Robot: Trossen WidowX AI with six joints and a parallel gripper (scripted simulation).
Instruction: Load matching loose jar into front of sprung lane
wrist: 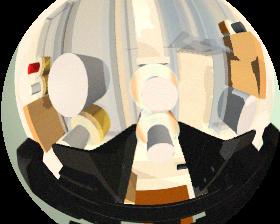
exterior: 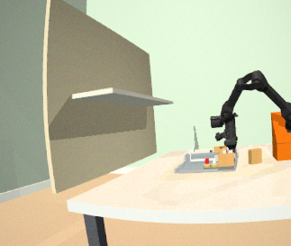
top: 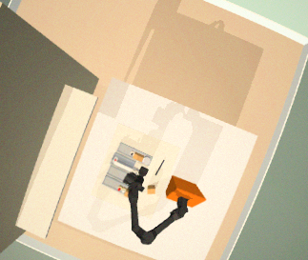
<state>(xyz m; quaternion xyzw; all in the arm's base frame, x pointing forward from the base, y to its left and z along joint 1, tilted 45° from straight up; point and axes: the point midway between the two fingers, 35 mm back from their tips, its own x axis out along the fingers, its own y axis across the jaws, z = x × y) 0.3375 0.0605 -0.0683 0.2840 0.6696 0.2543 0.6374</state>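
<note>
My gripper tip is now 14 cm short of the grey lane tray, 3 cm to the left of it and 1 cm above it. Also, from my gripper tip: shelf 51 cm ahead, 34 cm above, 1 cm to the left.
</note>
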